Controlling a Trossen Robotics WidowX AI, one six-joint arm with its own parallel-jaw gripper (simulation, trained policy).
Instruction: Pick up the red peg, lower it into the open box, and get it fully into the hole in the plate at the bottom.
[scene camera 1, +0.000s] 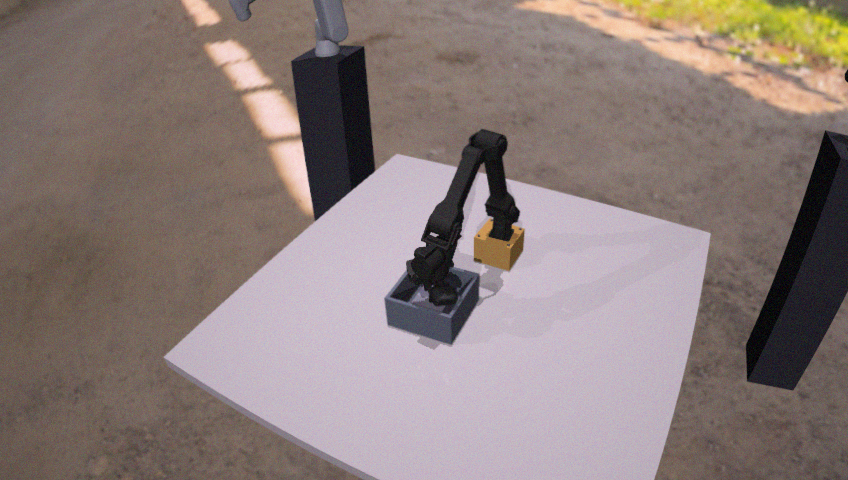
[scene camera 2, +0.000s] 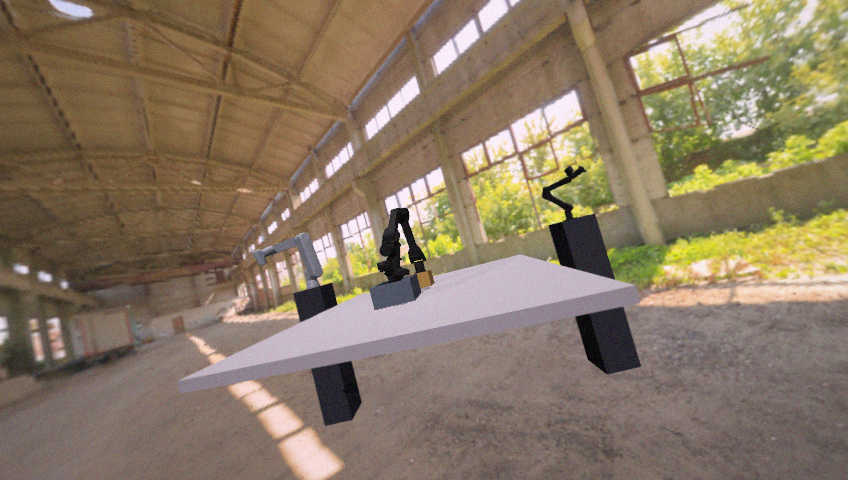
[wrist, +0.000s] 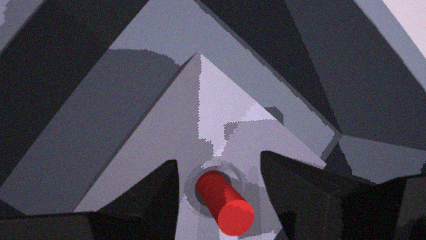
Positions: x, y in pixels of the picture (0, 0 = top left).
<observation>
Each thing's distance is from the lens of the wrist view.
my gripper (wrist: 219, 165): 12 cm
red peg (wrist: 227, 206): 10 cm
</observation>
